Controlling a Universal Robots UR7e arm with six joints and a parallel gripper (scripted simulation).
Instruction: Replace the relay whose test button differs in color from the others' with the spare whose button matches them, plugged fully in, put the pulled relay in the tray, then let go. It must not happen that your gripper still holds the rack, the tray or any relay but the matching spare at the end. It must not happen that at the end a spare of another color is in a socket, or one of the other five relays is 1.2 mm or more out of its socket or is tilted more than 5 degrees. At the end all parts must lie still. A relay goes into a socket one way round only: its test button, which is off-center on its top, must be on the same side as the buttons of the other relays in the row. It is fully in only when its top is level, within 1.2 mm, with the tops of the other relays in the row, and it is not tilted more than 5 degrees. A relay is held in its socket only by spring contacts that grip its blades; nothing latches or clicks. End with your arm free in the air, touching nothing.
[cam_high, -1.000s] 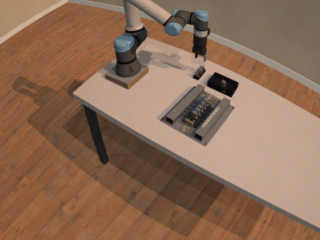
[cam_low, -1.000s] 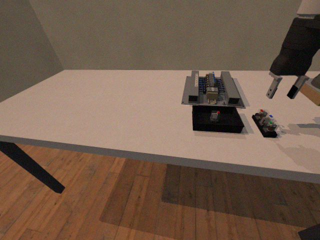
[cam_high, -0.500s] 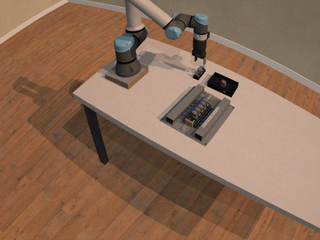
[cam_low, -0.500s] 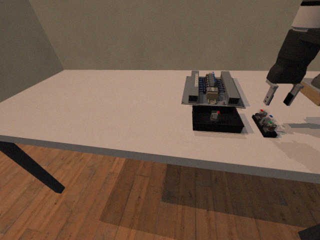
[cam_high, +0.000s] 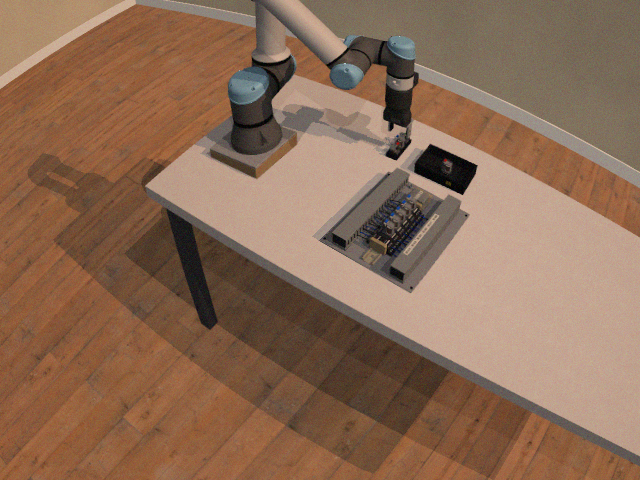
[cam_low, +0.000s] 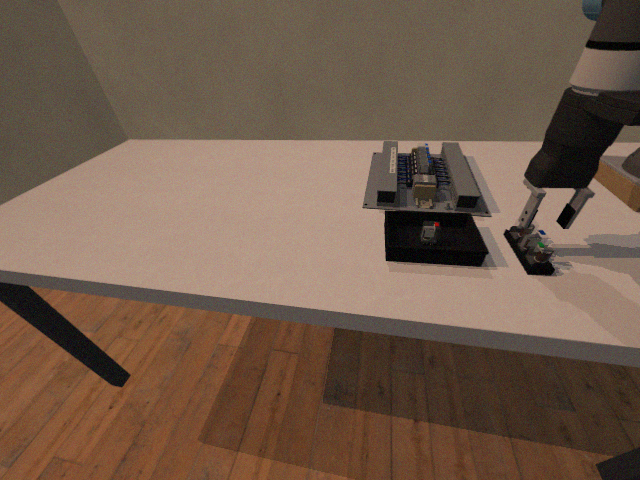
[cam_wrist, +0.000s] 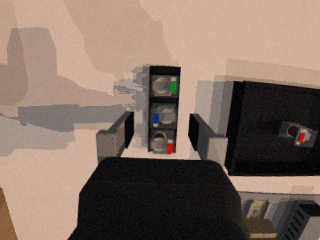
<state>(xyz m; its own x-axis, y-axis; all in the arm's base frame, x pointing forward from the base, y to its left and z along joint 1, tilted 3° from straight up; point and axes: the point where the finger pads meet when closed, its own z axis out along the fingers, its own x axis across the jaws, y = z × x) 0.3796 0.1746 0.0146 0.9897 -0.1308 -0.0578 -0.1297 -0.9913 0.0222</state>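
My gripper is now 30 mm to the right of the green-button relay and 50 mm above it. Round my hand: black tray 160 mm ahead, 40 mm to the right, 60 mm below; black spare holder 70 mm below.
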